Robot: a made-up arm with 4 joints.
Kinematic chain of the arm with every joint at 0, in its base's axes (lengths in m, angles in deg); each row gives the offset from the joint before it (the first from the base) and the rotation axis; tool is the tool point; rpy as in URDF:
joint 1: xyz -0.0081 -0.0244 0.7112 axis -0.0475 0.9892 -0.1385
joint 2: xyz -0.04 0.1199 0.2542 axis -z
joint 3: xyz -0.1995 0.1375 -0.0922 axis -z
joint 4: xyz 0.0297 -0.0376 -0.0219 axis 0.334 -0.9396 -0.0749
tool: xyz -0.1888 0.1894 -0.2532 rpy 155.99 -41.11 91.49
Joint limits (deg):
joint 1: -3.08..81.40
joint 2: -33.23..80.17
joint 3: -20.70..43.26
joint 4: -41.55..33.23
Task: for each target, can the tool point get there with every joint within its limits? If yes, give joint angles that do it. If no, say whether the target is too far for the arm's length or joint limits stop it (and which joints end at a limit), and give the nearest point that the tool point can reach.
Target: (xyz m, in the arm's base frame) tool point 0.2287 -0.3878 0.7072
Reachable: no: joint limits stop it (at a limit: joint 1, joint 2, joint 3, joint 4) | nearest point 0.2339 0.2043 0.5930 | short by 0.603 m
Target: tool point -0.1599 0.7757 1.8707
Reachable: no: too far | nearest point -0.0766 0.3817 1.2035 | short by 0.779 m
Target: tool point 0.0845 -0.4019 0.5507
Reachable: no: joint limits stop it (at a limit: joint 2, joint 3, joint 4) | nearest point 0.0711 0.1736 0.4294 | short by 0.588 m
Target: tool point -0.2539 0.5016 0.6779
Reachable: yes | joints 16.72 8.14 37.78 -6.75
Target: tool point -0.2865 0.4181 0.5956
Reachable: yes | joints 4.48 -3.93 18.48 18.42
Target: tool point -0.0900 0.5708 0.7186
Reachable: yes | joints 69.53 33.91 17.97 -5.84
